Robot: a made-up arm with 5 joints.
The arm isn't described. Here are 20 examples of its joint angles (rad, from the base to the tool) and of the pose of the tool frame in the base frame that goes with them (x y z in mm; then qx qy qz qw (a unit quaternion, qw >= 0)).
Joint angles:
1: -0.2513 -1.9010 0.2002 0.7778 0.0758
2: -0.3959 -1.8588 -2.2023 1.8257 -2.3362
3: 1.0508 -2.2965 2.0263 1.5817 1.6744
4: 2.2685 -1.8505 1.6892 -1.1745 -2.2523
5: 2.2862 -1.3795 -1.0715 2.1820 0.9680
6: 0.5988 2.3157 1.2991 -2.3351 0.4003
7: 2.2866 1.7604 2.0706 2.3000 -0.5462
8: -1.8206 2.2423 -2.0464 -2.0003 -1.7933
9: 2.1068 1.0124 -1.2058 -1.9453 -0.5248
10: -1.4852 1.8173 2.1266 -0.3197 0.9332
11: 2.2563 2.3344 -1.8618 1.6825 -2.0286
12: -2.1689 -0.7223 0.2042 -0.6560 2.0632
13: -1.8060 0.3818 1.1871 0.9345 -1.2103
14: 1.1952 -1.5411 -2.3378 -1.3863 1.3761
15: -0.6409 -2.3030 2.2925 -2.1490 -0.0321
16: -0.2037 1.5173 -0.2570 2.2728 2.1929
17: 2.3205 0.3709 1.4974 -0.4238 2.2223
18: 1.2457 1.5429 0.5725 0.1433 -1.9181
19: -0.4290 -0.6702 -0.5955 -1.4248 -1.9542
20: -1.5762 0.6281 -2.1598 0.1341 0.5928
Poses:
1: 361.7 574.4 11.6 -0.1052 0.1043 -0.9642 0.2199
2: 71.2 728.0 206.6 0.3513 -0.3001 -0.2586 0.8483
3: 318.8 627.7 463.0 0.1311 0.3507 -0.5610 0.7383
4: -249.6 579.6 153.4 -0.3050 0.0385 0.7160 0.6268
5: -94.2 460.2 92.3 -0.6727 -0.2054 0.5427 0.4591
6: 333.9 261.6 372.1 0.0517 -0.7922 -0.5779 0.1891
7: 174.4 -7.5 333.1 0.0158 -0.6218 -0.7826 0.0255
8: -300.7 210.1 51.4 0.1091 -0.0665 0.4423 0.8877
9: 219.2 -99.2 172.5 0.8580 0.4099 0.0399 0.3069
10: 249.0 82.2 312.3 0.1879 0.6797 0.7072 0.0507
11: -213.6 74.6 250.9 -0.5539 0.2735 0.5076 0.6006
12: 77.9 839.5 541.2 -0.0618 0.1311 -0.0383 0.9887
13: -9.8 477.1 476.4 0.3934 -0.8236 0.1158 0.3917
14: 95.7 352.9 -17.1 -0.9140 -0.4019 0.0525 0.0153
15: -28.0 678.0 218.8 0.6798 -0.3885 -0.2468 0.5710
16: -26.6 238.2 -11.3 -0.2965 -0.7508 -0.2463 0.5365
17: 273.4 358.5 -348.2 0.0041 -0.9551 0.2840 0.0847
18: -87.2 47.7 -120.0 -0.6155 0.4194 -0.2177 0.6308
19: -443.5 724.4 171.4 -0.4270 0.7714 0.0791 0.4652
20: -193.7 493.9 440.4 0.2552 -0.5058 -0.2361 0.7895
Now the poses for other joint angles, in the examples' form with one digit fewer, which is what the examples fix.
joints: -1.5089 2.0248 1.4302 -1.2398 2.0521
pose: 213 -111 -10 0.789 0.596 0.088 0.118
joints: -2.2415 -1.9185 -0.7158 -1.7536 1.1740
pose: -179 775 380 -0.030 0.554 0.345 0.757
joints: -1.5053 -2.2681 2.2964 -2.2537 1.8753
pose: 171 721 119 -0.087 -0.646 -0.698 0.296
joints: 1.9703 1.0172 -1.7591 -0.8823 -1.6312
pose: 382 159 -31 -0.517 -0.820 -0.068 0.236
